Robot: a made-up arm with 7 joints.
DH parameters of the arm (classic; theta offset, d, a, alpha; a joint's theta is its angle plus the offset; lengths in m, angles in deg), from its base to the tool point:
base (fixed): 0 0.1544 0 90
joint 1: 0 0.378 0.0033 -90
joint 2: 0 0.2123 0.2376 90
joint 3: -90 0.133 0.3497 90
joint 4: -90 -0.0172 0.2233 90
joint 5: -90 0.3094 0.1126 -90
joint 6: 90 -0.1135 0.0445 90
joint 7: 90 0.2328 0.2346 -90
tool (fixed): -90 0.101 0 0
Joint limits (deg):
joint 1: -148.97..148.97
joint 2: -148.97..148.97
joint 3: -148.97..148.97
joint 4: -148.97..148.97
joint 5: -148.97..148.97
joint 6: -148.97..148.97
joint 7: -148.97..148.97
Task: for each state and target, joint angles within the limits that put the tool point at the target. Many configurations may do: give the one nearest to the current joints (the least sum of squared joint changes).
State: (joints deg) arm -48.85 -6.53 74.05 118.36 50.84 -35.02 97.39
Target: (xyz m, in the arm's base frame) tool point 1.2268 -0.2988 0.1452
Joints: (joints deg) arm -27.60 -10.08 89.19 117.93 49.56 -32.28 101.89
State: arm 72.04 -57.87 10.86 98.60 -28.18 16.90 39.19
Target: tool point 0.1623 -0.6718 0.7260
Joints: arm 79.16 -52.87 8.83 91.00 -39.48 17.40 45.34
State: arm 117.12 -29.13 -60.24 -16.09 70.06 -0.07 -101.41
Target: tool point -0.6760 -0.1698 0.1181
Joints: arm 148.97 -7.45 -34.24 -34.25 85.52 -51.48 -107.70
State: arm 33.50 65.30 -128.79 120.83 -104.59 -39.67 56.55
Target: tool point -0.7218 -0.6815 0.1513
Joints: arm 49.31 68.18 -110.87 123.43 -102.26 -43.44 52.60
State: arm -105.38 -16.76 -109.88 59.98 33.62 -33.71 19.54
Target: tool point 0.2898 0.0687 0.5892
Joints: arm -99.43 2.30 -106.36 76.83 33.15 -26.79 13.00
